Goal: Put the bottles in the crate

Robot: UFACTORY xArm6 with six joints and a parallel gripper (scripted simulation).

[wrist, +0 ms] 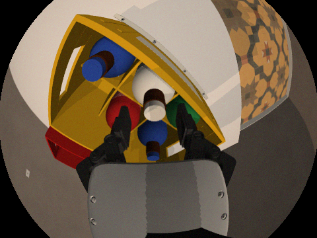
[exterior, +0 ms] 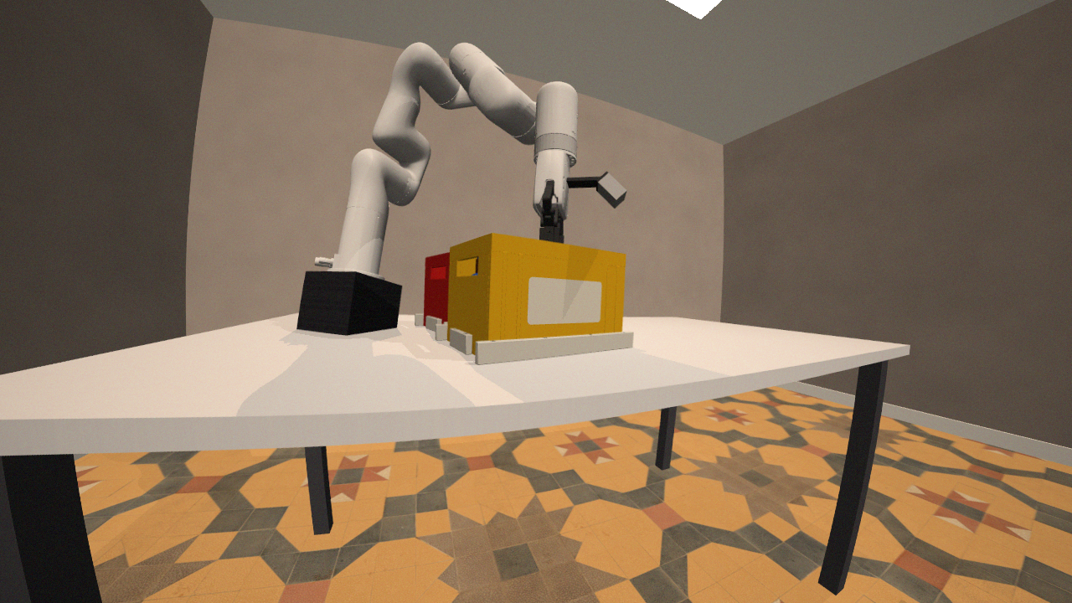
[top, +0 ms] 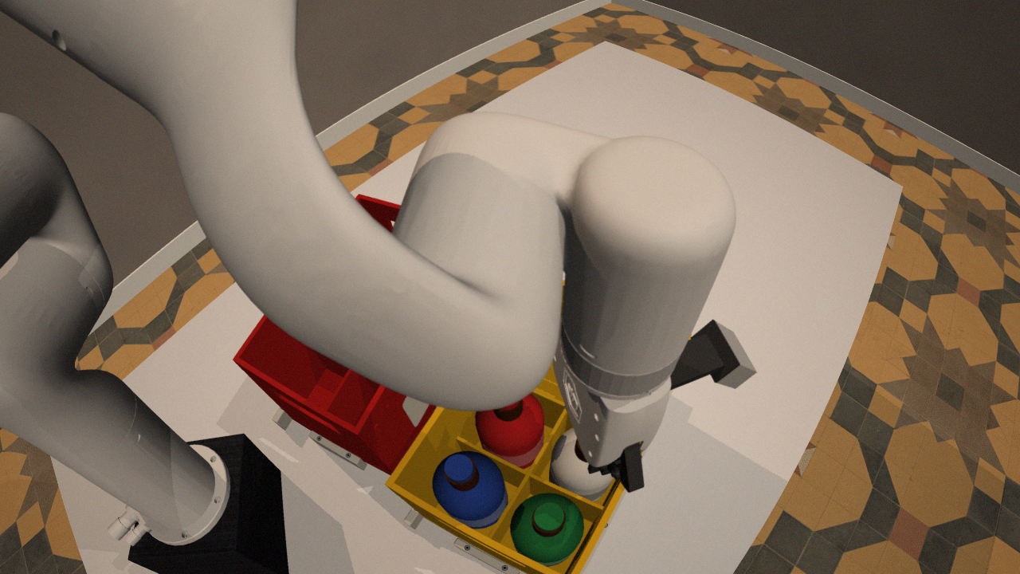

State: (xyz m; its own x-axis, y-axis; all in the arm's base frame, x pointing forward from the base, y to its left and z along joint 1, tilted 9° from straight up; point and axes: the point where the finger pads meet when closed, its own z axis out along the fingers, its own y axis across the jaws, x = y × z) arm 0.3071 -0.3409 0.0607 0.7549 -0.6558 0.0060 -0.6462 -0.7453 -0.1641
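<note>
The white bottle is 9 cm below my hand. The rest, counted from my hand: yellow crate (10 cm below, 4 cm to the left); green bottle (9 cm below, 9 cm behind, 1 cm to the right); red bottle (9 cm to the left, 9 cm below, 1 cm behind).
</note>
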